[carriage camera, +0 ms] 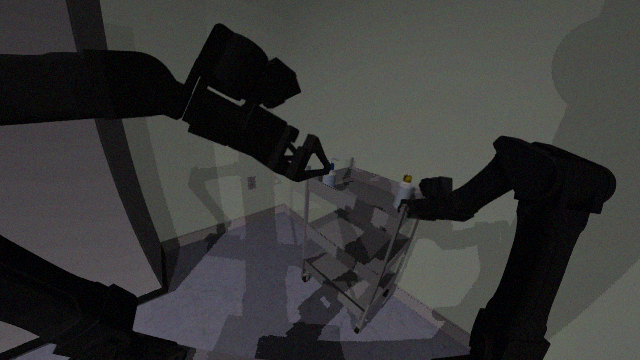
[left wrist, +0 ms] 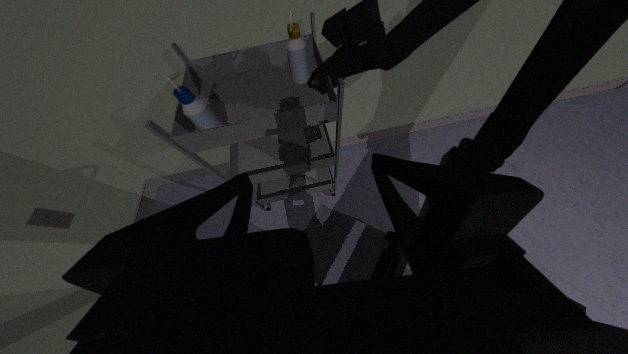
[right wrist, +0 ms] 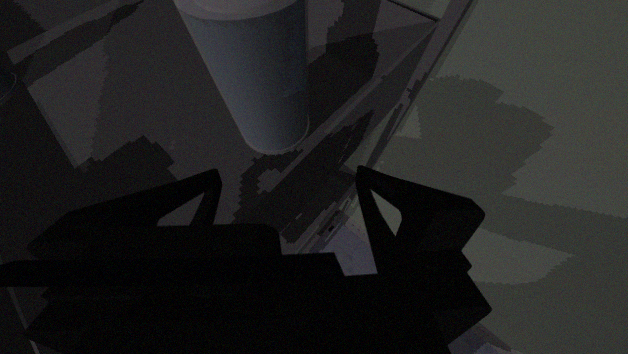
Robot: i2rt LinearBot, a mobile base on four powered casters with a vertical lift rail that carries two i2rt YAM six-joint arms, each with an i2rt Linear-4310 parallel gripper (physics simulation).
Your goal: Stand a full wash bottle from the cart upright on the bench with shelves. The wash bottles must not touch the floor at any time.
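Places are measured from the left arm's base along level axes (x ahead, y left, z up), in metres.
Pixels of known places: left gripper, fingertip midpoint: (carriage camera: 312,163) (left wrist: 309,170); right gripper, fingertip midpoint: (left wrist: 316,75).
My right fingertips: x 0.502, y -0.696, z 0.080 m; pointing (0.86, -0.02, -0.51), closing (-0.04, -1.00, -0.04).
Observation:
Behind a point stands the place of what it marks.
A yellow-capped wash bottle (carriage camera: 404,193) @[y -0.673, x 0.532, z 0.139 m] (left wrist: 298,61) @[y -0.662, x 0.540, z 0.133 m] (right wrist: 255,75) @[y -0.686, x 0.529, z 0.138 m] stands upright on the top shelf of the cart (carriage camera: 330,194) @[y -0.374, x 0.565, z 0.096 m] (left wrist: 255,127) @[y -0.420, x 0.518, z 0.102 m], at its right end in the carriage view. A blue-capped wash bottle (carriage camera: 328,178) @[y -0.362, x 0.610, z 0.149 m] (left wrist: 201,113) @[y -0.361, x 0.610, z 0.159 m] stands on the same shelf at the other end. My right gripper (right wrist: 289,174) @[y -0.696, x 0.502, z 0.079 m] is open, close beside the yellow-capped bottle; in the right wrist view the bottle is beyond the fingertips. My left gripper (left wrist: 309,170) @[y -0.305, x 0.237, z 0.317 m] is open and empty, nearer the camera than the cart. The bench with shelves cannot be made out in these views.
The cart stands near a wall (carriage camera: 450,75) @[y -0.817, x 0.634, z 0.624 m] on the blue-grey floor (carriage camera: 210,290) @[y 0.284, x 0.519, z -0.600 m]. A large pale panel with a dark edge (carriage camera: 45,185) @[y 0.640, x 0.286, z 0.165 m] fills the left of the carriage view. A wall outlet (carriage camera: 251,182) @[y 0.260, x 1.275, z -0.193 m] (left wrist: 51,218) @[y 0.260, x 1.281, z -0.197 m] is left of the cart.

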